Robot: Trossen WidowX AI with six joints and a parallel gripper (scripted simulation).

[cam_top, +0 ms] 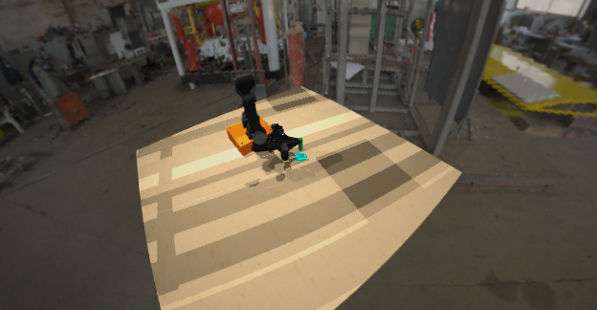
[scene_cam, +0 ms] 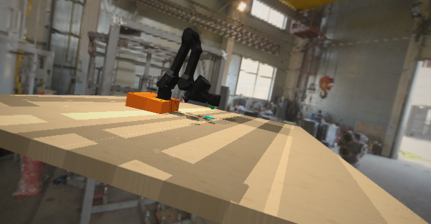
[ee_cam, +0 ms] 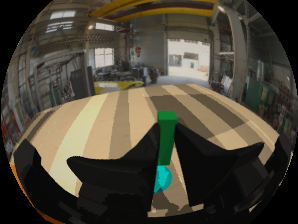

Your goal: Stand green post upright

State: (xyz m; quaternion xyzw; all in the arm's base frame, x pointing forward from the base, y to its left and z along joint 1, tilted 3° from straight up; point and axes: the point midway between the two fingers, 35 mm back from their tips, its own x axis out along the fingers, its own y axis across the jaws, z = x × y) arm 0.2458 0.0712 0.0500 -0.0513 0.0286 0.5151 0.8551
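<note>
The cyan circle is 1 cm behind my gripper tip and 11 cm below it. Round my gripper tip: post: 2 cm below.
</note>
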